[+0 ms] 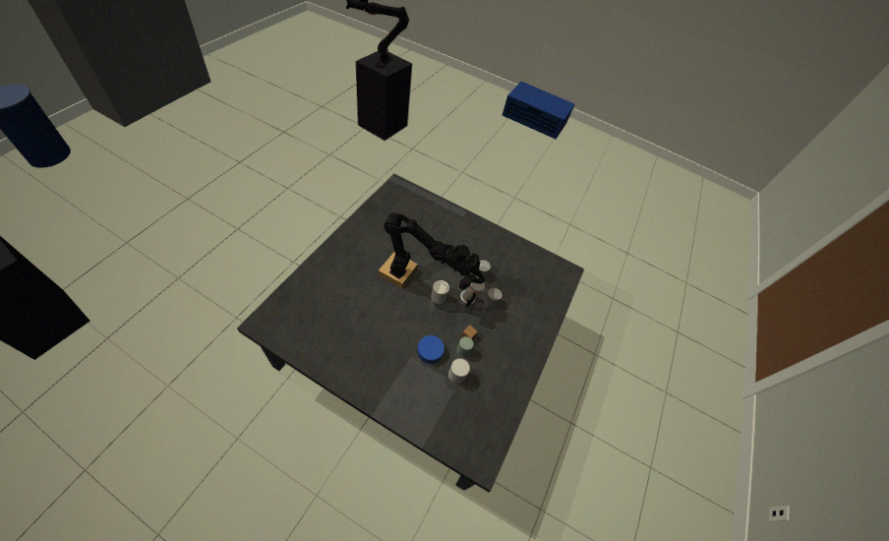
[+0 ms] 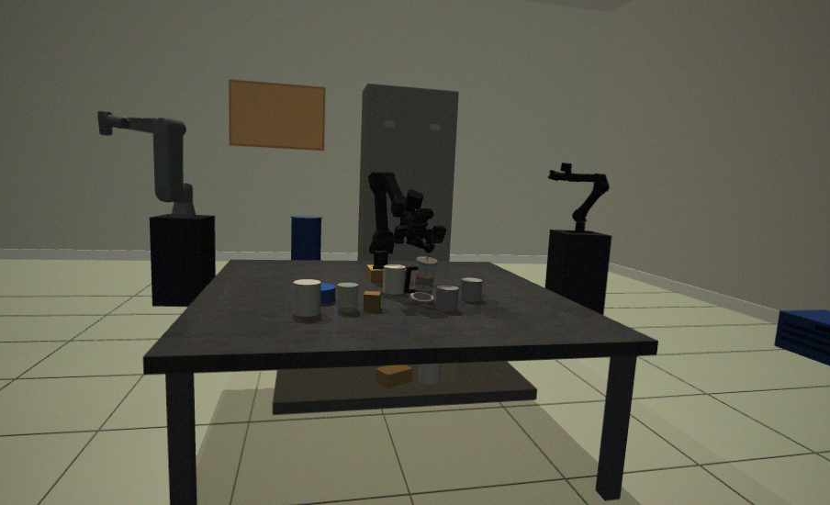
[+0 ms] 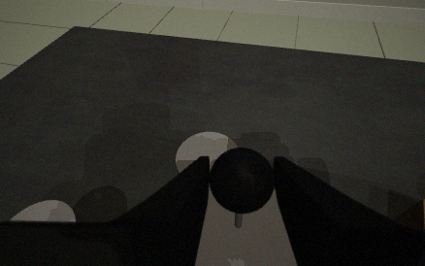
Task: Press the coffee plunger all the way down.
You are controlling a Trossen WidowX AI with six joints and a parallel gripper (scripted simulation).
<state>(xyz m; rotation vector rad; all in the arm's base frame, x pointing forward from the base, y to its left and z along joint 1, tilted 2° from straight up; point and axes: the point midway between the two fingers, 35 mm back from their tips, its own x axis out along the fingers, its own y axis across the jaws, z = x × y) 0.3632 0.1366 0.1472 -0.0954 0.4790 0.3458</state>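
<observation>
My gripper tip is now 90 mm above the coffee press, 20 mm to the left of it and 20 mm past it. Round my gripper tip: blue disc 370 mm to the right, 170 mm below, 10 mm behind; pale green cup 260 mm to the right, 150 mm below, 110 mm ahead; brown cube 190 mm to the right, 160 mm below, 90 mm ahead.
</observation>
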